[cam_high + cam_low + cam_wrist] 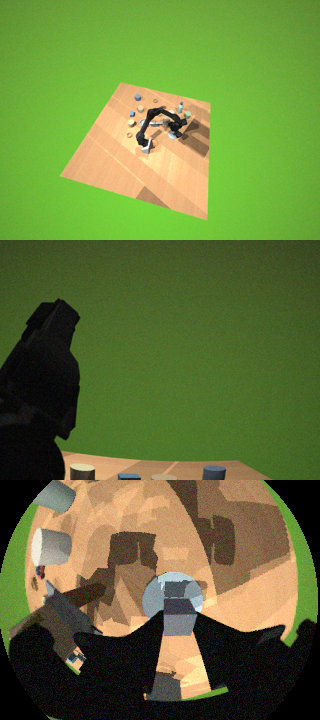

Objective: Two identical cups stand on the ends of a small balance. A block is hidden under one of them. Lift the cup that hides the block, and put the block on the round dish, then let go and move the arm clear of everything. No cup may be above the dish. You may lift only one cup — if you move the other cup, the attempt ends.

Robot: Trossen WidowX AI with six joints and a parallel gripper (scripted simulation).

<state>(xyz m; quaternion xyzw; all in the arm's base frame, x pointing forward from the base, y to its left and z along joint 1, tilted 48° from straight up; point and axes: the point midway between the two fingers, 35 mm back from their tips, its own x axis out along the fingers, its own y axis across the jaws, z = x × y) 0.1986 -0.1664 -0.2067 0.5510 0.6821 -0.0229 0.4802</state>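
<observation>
My gripper tip is 4 cm above the pale blue round dish. Also, from my gripper tip: grey balance 22 cm to the left, 10 cm ahead, 1 cm below; cream cylinder 26 cm ahead, 7 cm to the left, 1 cm below; grey block right at my gripper tip.
</observation>
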